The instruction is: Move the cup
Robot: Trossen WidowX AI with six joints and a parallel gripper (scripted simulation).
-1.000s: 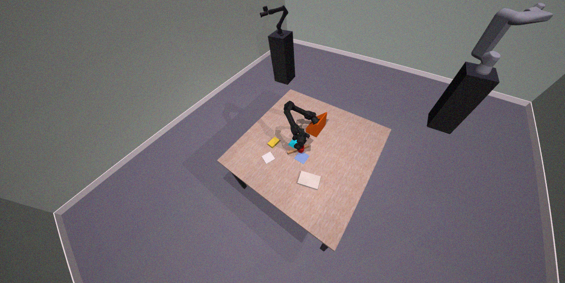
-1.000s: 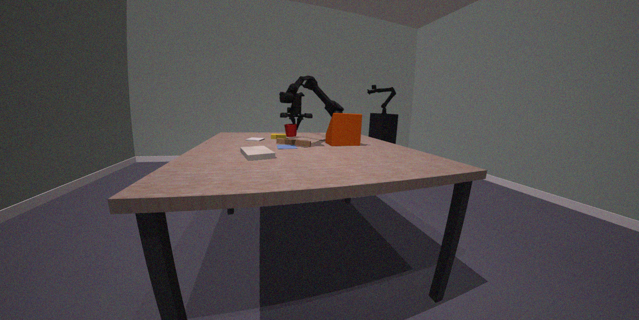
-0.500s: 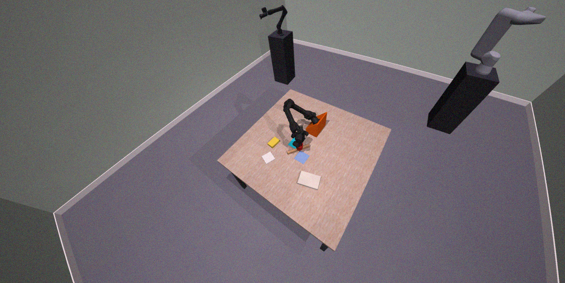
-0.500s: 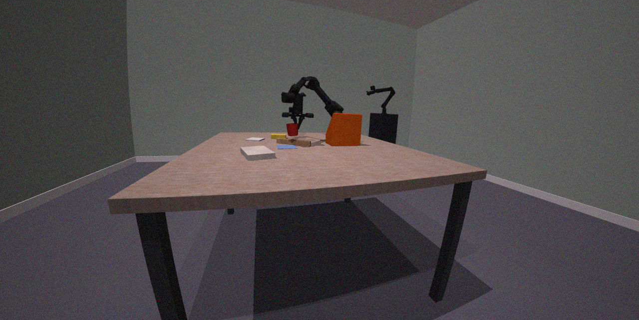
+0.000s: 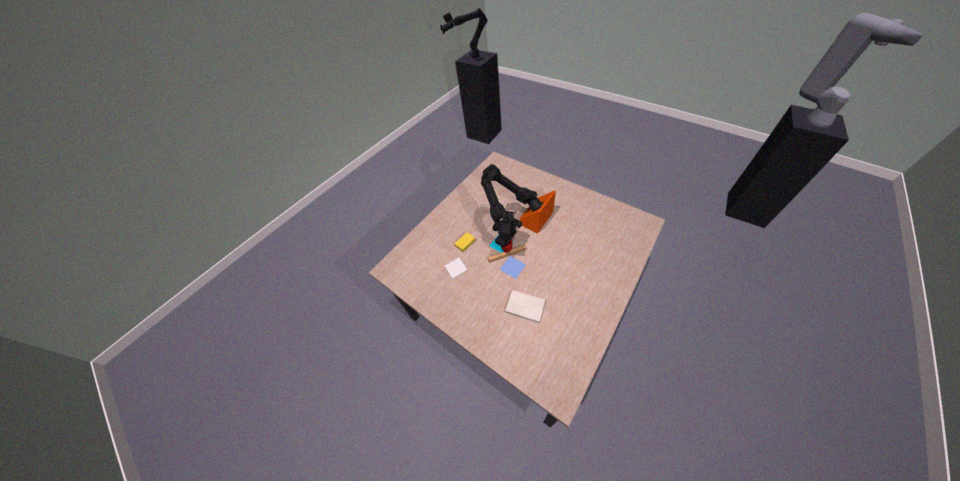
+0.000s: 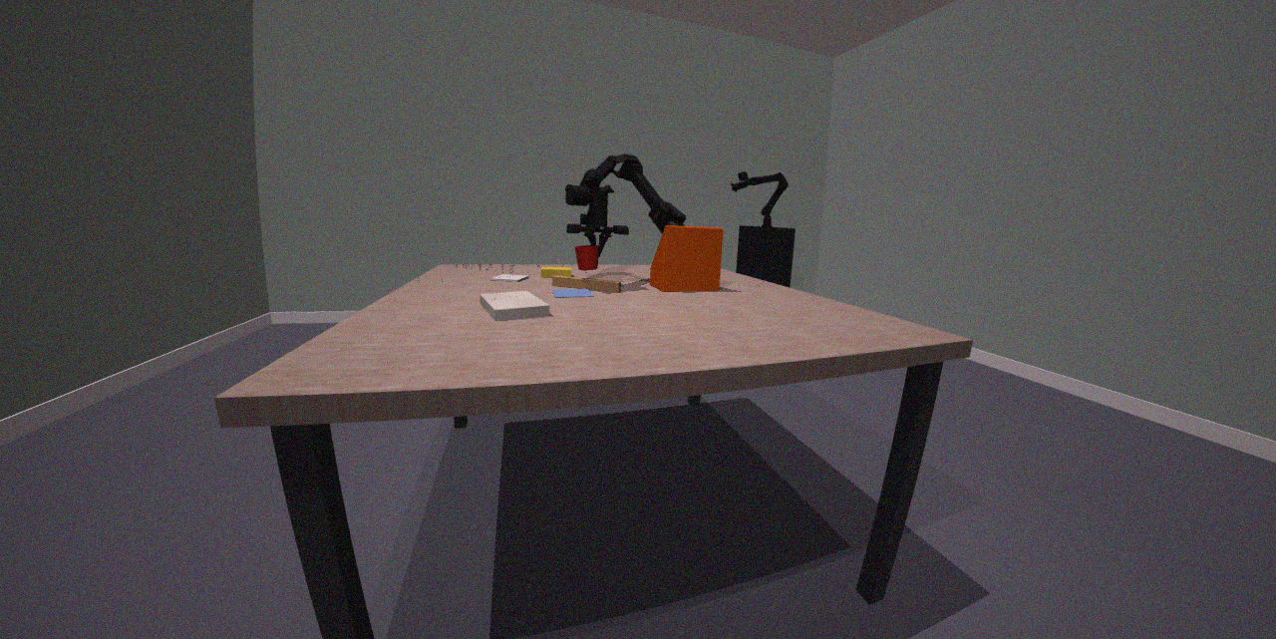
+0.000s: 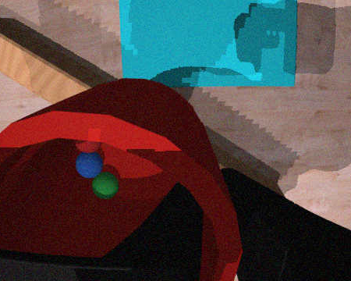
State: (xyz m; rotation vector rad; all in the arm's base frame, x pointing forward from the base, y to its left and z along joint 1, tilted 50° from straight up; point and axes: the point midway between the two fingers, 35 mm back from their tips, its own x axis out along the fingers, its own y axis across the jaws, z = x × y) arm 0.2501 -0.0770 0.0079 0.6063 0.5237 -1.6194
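The green marble is 4 cm ahead of my gripper tip, 1 cm to the left of it and 3 cm below it. Round my gripper tip: wooden stick: 4 cm ahead, 9 cm below; blue marble: 5 cm ahead, 3 cm below; red cup: 3 cm ahead.
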